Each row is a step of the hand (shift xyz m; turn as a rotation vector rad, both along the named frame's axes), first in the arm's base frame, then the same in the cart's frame.
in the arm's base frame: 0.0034 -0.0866 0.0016 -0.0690 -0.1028 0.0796
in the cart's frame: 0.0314 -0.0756 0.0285 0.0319 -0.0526 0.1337
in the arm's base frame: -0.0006 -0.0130 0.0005 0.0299 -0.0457 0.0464
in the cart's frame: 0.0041 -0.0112 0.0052 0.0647 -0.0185 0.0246
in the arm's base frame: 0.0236 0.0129 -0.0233 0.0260 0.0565 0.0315
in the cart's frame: -0.0013 0.0002 -0.0356 0.0198 0.0645 -0.0174
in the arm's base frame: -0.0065 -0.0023 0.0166 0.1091 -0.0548 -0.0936
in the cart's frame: 0.0062 0.0058 0.0158 0.0394 -0.0931 -0.1160
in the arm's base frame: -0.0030 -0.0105 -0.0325 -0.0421 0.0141 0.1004
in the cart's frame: -0.0186 -0.0246 -0.0150 0.0264 0.0601 0.0880
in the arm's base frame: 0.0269 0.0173 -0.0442 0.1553 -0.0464 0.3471
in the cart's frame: -0.0131 -0.0058 -0.0526 0.3393 0.1221 0.1293
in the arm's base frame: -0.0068 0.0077 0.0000 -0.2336 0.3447 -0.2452
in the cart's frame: -0.0074 0.0068 0.0020 -0.4299 0.1894 -0.1132
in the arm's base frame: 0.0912 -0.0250 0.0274 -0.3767 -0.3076 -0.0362
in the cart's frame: 0.0907 -0.0096 -0.0370 -0.1952 -0.2861 0.3433
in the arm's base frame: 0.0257 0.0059 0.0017 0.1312 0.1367 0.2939
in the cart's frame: 0.0177 0.0059 -0.0187 0.2303 0.2585 0.0490
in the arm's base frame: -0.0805 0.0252 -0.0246 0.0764 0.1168 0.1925
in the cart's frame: -0.0814 0.0110 0.0313 0.1352 0.1934 0.0293
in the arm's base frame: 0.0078 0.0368 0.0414 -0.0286 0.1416 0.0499
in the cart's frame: 0.0191 0.0519 0.0082 -0.0359 0.1485 0.0027
